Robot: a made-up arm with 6 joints. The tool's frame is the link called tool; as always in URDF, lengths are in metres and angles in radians.
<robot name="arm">
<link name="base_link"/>
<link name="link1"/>
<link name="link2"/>
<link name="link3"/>
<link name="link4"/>
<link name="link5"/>
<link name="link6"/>
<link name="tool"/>
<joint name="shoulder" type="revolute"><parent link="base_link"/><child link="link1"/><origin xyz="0 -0.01 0.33" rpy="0 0 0"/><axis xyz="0 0 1"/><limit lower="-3.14" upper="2.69"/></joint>
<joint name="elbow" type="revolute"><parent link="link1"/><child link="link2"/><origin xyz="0 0.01 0" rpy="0 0 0"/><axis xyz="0 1 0"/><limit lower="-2.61" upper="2.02"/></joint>
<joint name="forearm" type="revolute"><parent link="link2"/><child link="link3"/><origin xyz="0 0.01 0.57" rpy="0 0 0"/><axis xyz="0 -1 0"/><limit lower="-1.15" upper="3.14"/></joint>
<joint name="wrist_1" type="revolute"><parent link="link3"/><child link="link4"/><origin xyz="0 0.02 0.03" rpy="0 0 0"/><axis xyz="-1 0 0"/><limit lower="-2.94" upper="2.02"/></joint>
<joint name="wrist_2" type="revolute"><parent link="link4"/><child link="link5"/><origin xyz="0.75 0 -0.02" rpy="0 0 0"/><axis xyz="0 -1 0"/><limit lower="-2.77" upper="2.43"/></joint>
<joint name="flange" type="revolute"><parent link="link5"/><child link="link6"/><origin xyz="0 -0.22 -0.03" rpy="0 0 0"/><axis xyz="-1 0 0"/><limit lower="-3.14" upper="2.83"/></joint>
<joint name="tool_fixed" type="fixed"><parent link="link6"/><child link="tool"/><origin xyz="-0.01 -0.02 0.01" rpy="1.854 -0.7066 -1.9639"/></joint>
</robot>
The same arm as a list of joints. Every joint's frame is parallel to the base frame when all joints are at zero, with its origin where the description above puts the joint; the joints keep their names.
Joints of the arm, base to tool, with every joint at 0 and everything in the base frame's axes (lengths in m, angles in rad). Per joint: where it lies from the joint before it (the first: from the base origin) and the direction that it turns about. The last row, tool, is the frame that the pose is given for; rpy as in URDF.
shoulder: axis 0 0 1 origin 0 -0.01 0.33
elbow: axis 0 1 0 origin 0 0.01 0
forearm: axis 0 -1 0 origin 0 0.01 0.57
wrist_1: axis -1 0 0 origin 0 0.02 0.03
wrist_2: axis 0 -1 0 origin 0.75 0 -0.02
flange: axis -1 0 0 origin 0 -0.22 -0.03
tool: origin -0.01 -0.02 0.01 rpy 1.854 -0.7066 -1.9639
Joint limits (rad, base to tool): -3.14..2.69 -2.61..2.02 -1.15..3.14 -2.94..2.02 -2.77..2.43 -3.14..2.83

